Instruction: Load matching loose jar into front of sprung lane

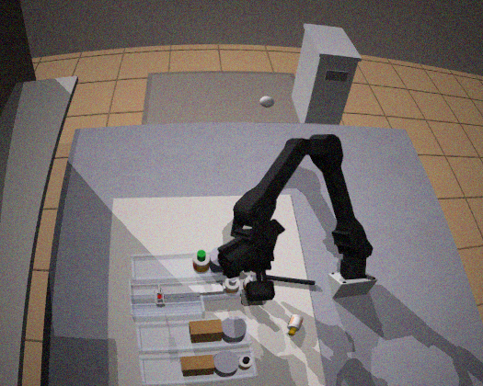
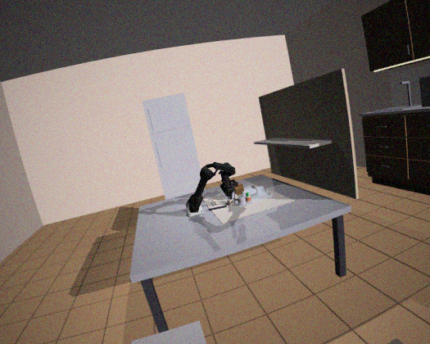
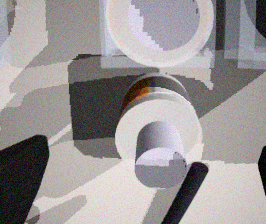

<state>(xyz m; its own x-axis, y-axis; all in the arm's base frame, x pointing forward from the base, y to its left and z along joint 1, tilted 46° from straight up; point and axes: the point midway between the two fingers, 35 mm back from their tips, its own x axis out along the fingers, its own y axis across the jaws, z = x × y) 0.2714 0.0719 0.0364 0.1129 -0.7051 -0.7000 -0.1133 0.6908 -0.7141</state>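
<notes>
Right now my gripper tip is 100 mm past the thin black bar, 50 mm above it and 30 mm to the left of it. The rest, counted from my gripper tip: sprung lane 190 mm ahead, 60 mm to the left, 30 mm below; red mark 230 mm ahead, 80 mm to the left, 20 mm above.
</notes>
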